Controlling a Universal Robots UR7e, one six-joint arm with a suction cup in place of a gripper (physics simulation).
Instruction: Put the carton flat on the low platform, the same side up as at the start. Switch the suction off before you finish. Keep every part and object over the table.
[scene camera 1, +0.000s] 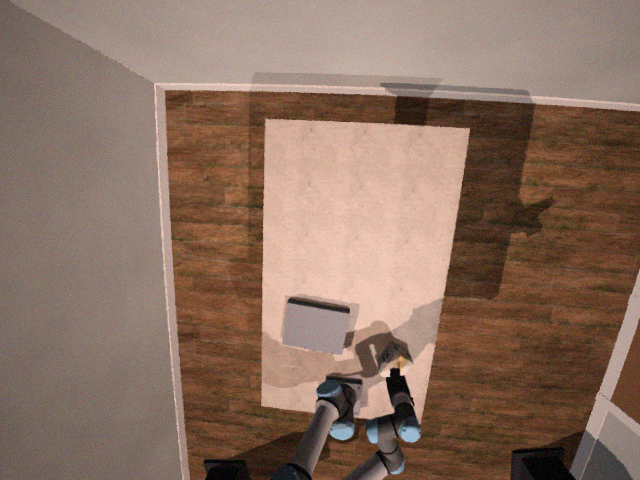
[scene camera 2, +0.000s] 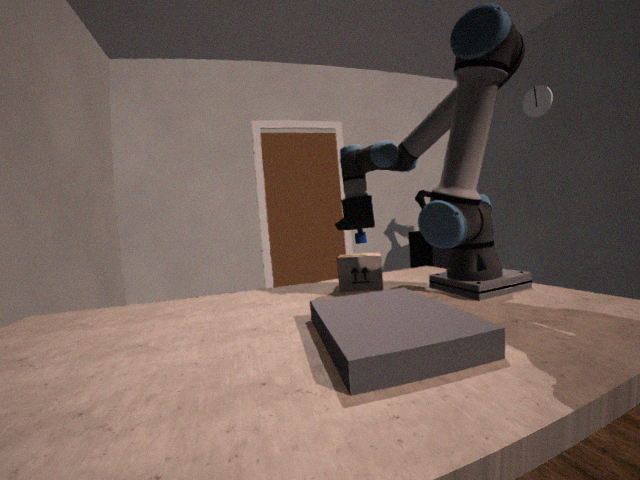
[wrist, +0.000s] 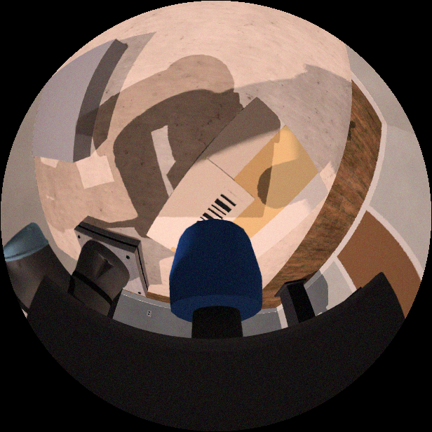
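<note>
The carton stands upright on the table behind the low platform in the second scene view. Two up arrows show on its side there; a barcode and yellow tape show on its top in the wrist view. The low grey platform lies flat with nothing on it. My gripper, a blue suction cup, is off and holds nothing. It hangs a short gap above the carton's top, pointing down. The cup hides part of the carton in the wrist view and is itself hidden in the first scene view.
The robot's base plate sits on the table, to the right of the carton in the second scene view. The table's edge runs near the carton. My arm's upright link stands over the base.
</note>
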